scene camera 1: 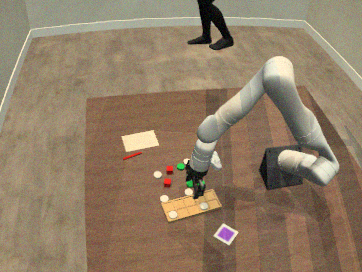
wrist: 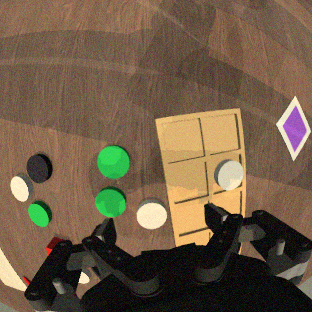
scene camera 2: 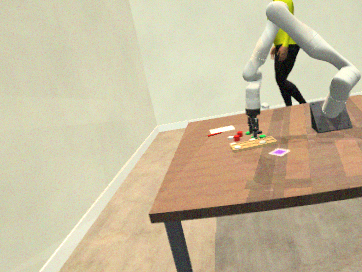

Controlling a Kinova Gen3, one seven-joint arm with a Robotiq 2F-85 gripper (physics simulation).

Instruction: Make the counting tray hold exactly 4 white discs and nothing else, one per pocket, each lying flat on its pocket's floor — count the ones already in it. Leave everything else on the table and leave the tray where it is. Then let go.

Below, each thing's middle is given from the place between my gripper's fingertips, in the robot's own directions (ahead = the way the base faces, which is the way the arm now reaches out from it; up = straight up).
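Tan counting tray (scene camera 1: 186, 207), measured from my hand: 2 cm ahead of it, 6 cm to the left of it, 3 cm below it.
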